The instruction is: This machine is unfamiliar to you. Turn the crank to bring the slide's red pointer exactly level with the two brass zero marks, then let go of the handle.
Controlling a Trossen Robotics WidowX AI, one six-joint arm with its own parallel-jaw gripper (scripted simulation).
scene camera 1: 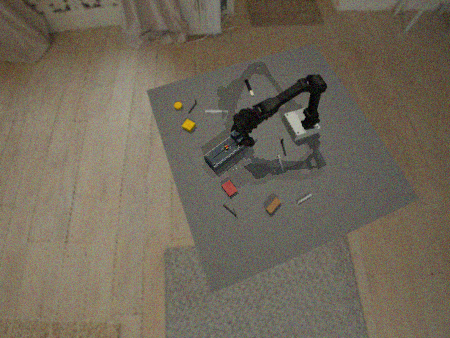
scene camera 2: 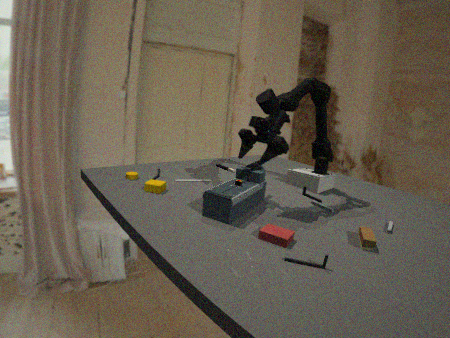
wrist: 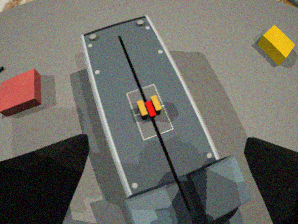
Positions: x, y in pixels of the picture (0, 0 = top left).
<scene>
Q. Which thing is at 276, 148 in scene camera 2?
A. My gripper.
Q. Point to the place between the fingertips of my gripper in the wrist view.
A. At 170, 145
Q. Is my gripper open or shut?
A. Open.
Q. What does my gripper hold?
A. Nothing.
</scene>
